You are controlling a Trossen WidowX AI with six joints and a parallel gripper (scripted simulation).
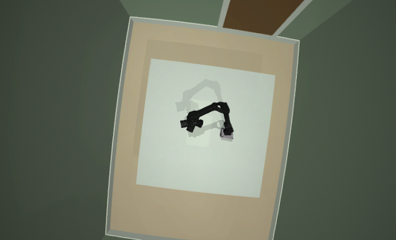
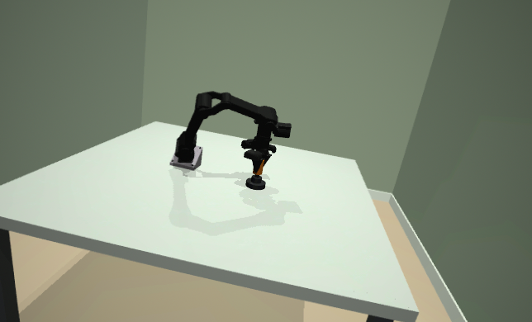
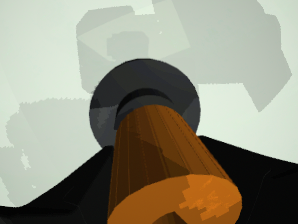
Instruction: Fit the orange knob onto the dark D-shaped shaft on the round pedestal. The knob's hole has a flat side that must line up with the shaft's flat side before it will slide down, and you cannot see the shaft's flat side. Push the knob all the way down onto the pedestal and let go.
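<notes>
The orange knob is 20 mm above my gripper tip. Also, from my gripper tip: round dark pedestal (40 mm below).
</notes>
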